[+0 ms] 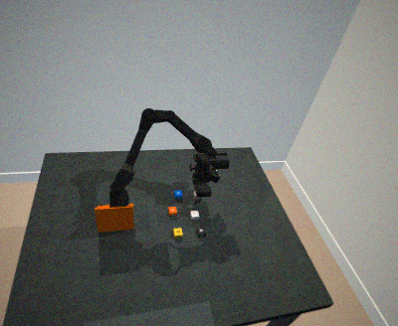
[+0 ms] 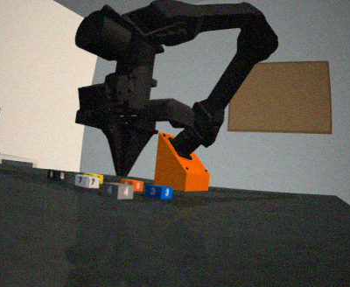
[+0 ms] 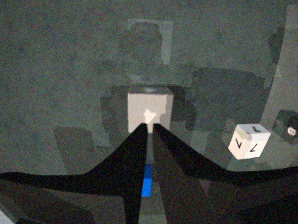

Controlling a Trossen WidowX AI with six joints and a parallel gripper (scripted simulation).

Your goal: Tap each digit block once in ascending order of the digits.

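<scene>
My gripper tip is now 10 mm short of the grey block and 20 mm above it. The rest, counted from my gripper tip: blue block (80 mm behind, 20 mm below); white block (20 mm behind, 110 mm to the right, 20 mm below); orange block (120 mm behind, 90 mm to the right, 20 mm below).
</scene>
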